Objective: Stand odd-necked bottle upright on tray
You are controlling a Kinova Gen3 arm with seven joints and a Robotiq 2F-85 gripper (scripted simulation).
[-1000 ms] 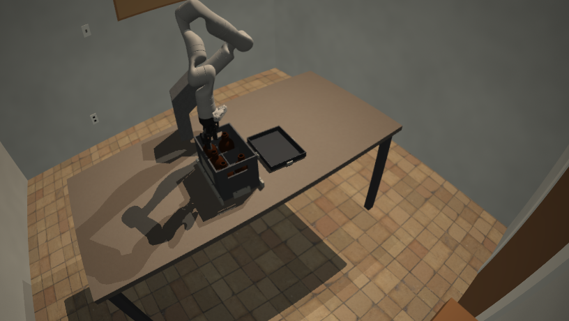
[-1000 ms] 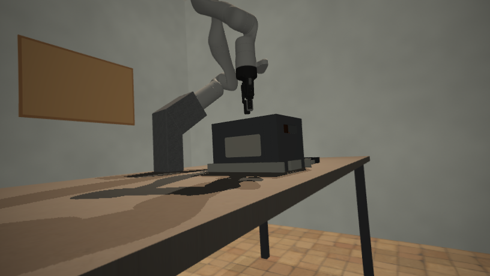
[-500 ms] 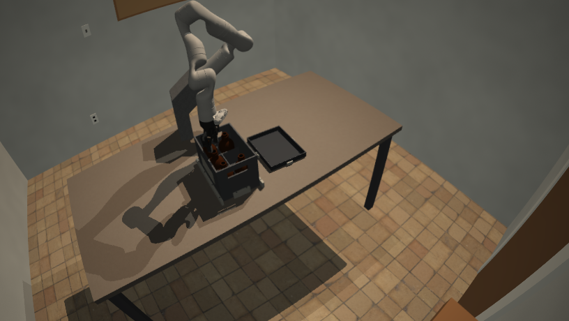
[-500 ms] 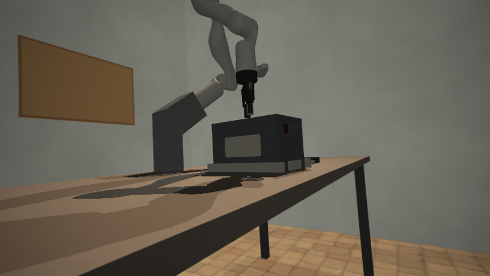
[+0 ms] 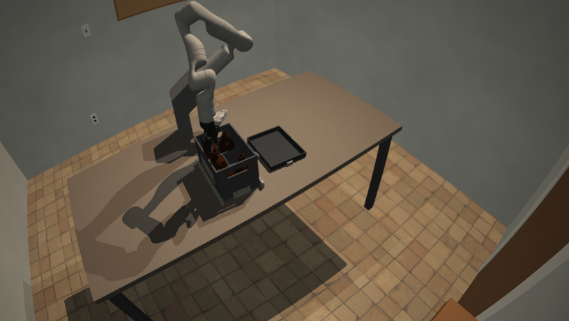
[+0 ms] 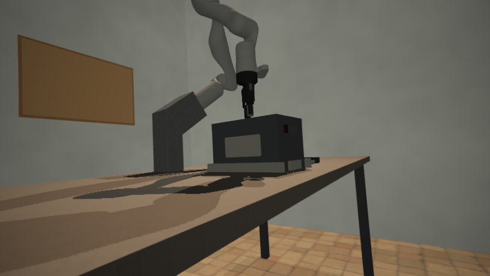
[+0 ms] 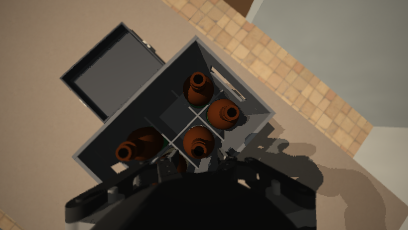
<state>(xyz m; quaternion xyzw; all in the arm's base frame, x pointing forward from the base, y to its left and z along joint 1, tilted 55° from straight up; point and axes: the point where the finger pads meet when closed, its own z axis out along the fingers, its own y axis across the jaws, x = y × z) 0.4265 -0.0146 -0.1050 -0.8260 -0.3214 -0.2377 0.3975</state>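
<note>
The crate lies 4 cm to the left of my hand and 12 cm below it. Also, from my hand: dark tray: 5 cm behind, 32 cm to the left, 19 cm below; glass bottle: 9 cm behind, 9 cm to the left, 11 cm below.
</note>
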